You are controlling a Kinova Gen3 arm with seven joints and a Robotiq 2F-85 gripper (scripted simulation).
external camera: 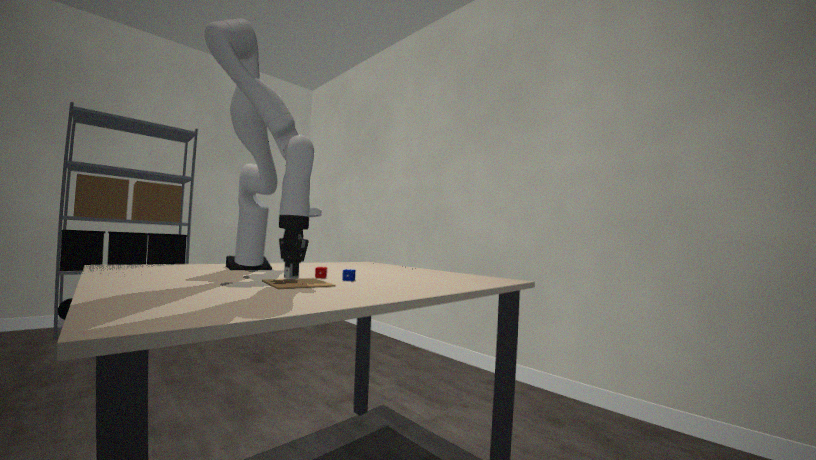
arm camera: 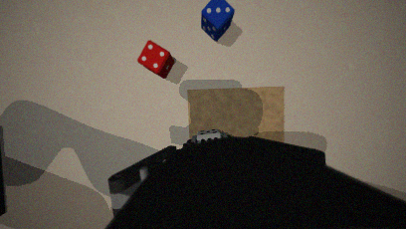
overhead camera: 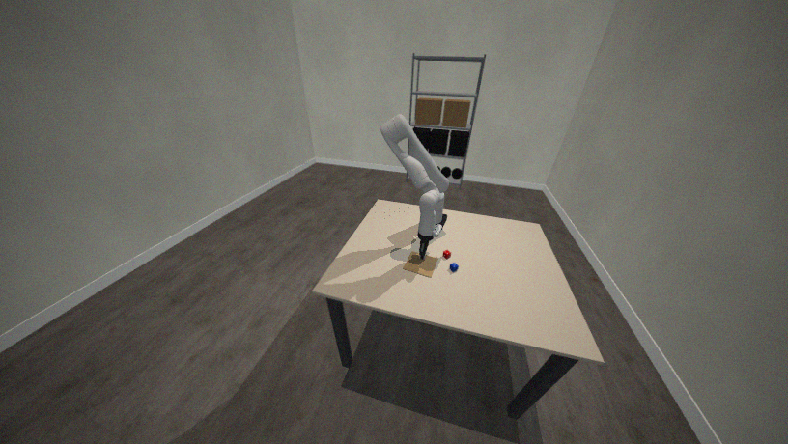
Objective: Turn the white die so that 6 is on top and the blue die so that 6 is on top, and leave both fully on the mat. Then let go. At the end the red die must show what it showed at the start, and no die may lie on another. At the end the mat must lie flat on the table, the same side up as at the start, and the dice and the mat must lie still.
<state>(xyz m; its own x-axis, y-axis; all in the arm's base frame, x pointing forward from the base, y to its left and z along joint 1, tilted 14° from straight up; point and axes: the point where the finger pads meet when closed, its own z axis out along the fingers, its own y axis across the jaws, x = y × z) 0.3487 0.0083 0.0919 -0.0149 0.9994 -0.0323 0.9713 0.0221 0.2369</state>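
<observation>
Right now my hand is 10 mm above the white die. Also, from my hand: tan mat 40 mm ahead, 30 mm below; then blue die 30 mm ahead, 160 mm to the left, 10 mm below; then red die 60 mm behind, 110 mm to the left, 10 mm below.
</observation>
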